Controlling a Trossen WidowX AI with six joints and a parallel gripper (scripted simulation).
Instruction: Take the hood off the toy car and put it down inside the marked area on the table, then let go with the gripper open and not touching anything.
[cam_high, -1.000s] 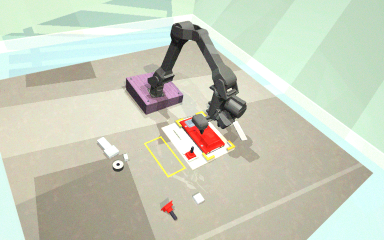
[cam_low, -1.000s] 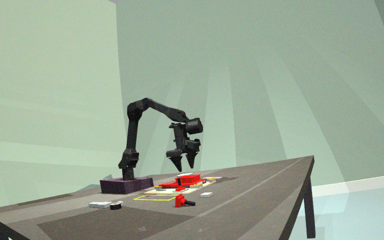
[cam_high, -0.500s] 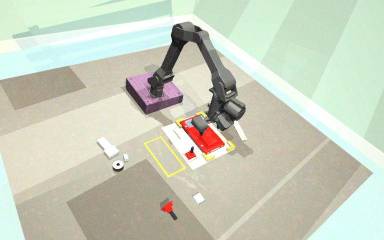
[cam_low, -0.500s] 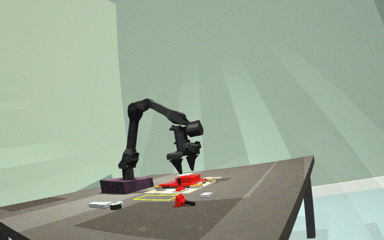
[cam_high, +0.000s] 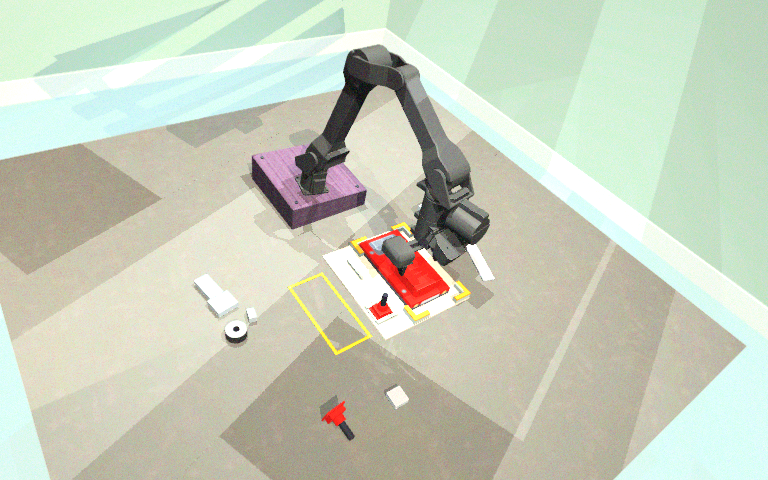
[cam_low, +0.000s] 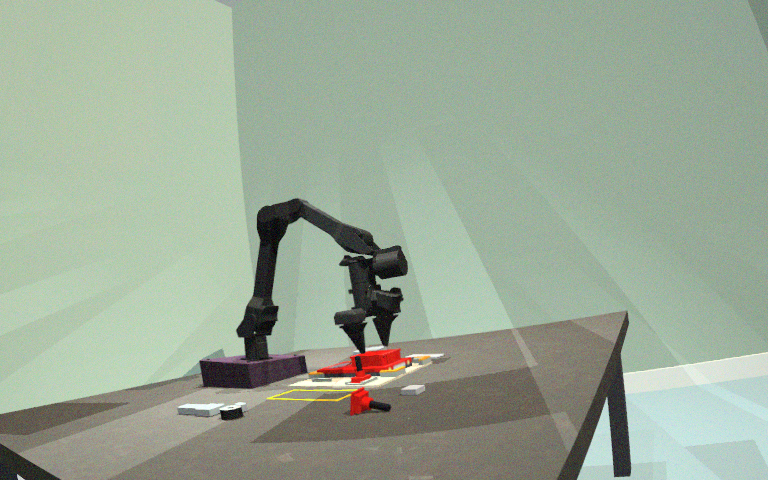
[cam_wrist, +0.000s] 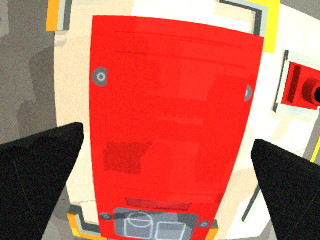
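My gripper tip is 20 mm above the red hood. Also, from my gripper tip: white strip (190 mm to the left, 50 mm below, 10 mm behind); then white-grey block (30 mm below).
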